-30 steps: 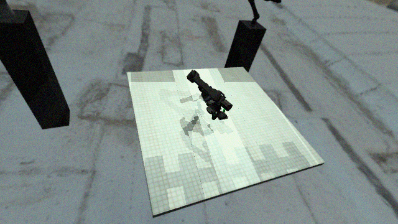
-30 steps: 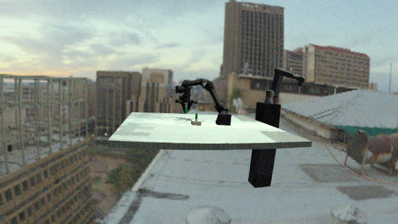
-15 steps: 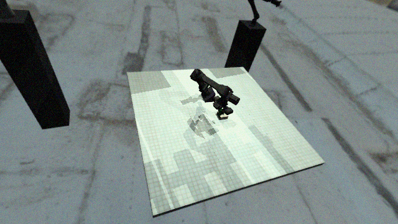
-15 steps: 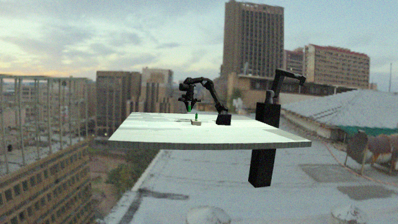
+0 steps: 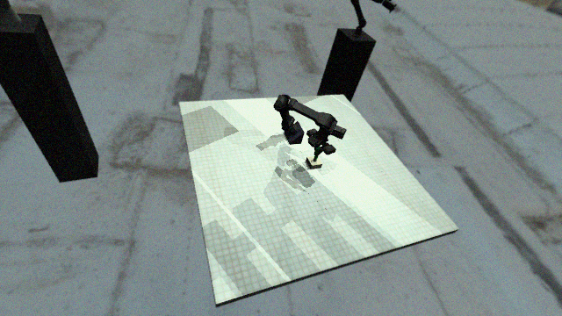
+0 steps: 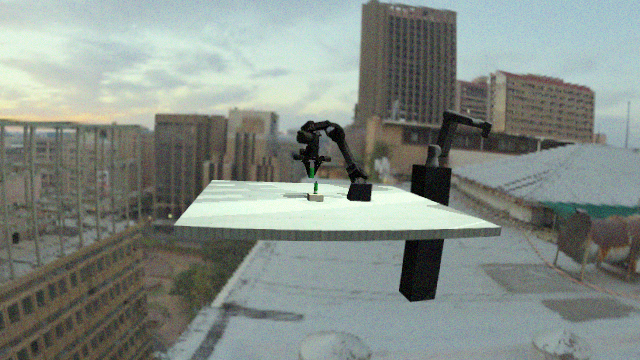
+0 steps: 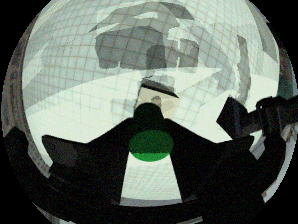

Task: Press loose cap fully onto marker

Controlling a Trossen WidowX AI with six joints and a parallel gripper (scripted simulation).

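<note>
The pale holder block is 2 cm behind my gripper tip, 2 cm to the left of it and 11 cm below it. From my gripper tip the other things lie so: green cap: 1 cm above.
</note>
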